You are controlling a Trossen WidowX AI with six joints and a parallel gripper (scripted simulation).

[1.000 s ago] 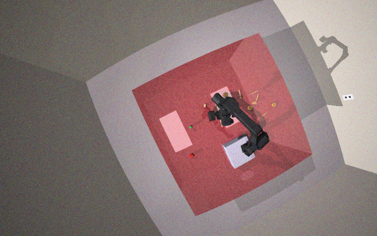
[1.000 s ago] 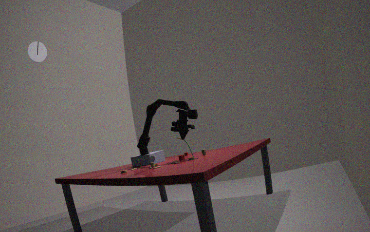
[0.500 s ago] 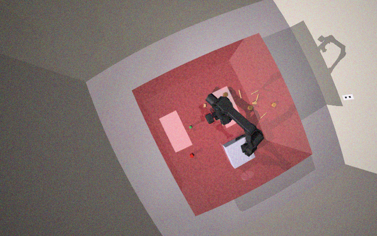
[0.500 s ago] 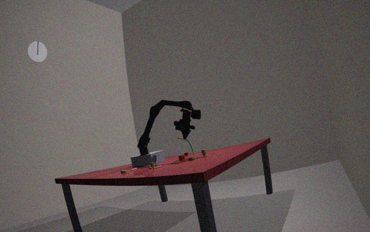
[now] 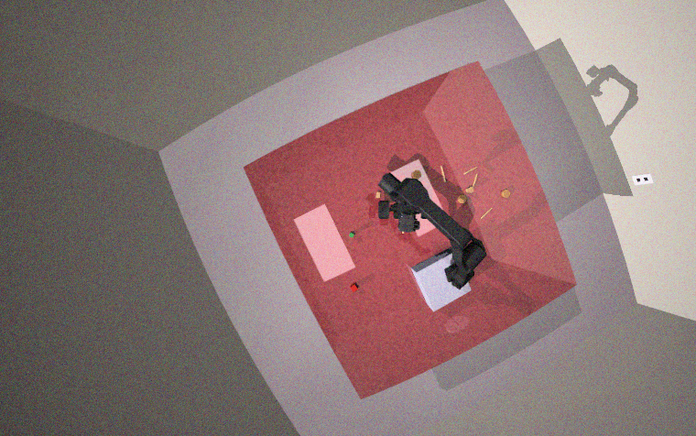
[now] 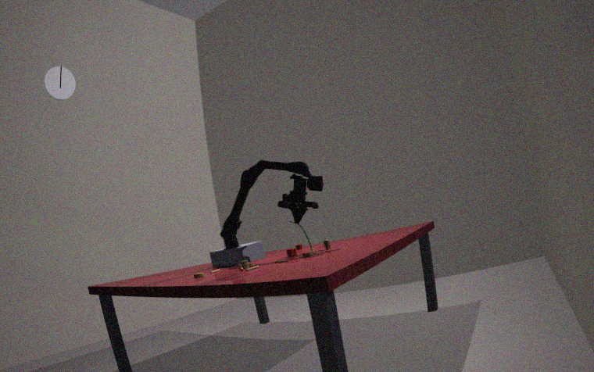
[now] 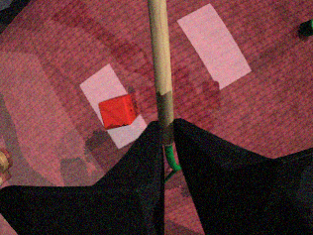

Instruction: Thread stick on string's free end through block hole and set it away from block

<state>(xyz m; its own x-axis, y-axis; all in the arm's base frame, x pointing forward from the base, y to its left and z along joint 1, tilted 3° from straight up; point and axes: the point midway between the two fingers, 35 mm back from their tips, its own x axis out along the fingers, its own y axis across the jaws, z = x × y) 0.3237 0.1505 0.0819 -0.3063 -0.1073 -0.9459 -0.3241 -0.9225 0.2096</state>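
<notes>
The tan cube is 11 cm ahead of my gripper tip, 5 cm to the left of it and 12 cm below it. Round my gripper tip: thin wooden stick: 1 cm behind, 1 cm to the left, 1 cm above; small red piece: 24 cm behind, 29 cm to the left, 13 cm below; round wooden button: 15 cm ahead, 15 cm to the right, 14 cm below.
</notes>
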